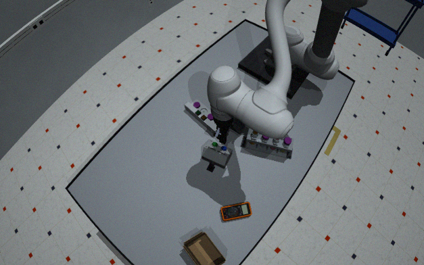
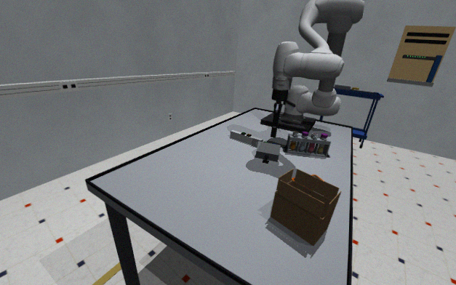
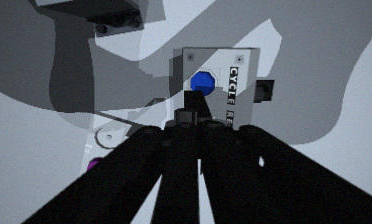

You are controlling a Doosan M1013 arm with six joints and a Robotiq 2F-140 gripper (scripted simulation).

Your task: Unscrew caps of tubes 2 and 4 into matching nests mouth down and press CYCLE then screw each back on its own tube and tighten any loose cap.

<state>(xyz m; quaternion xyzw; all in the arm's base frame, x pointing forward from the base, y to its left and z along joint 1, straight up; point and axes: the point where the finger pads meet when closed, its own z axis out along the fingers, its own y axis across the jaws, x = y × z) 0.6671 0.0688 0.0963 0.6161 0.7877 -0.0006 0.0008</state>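
Right now the blue key is 7 cm below my hand, 1 cm to the left of it and 1 cm ahead of it. From my hand the other things lie so: green key 7 cm below, 3 cm to the right, 2 cm ahead; then key housing 8 cm below, 3 cm ahead, 1 cm to the right; then purple cap 14 cm behind, 13 cm to the left, 2 cm below.
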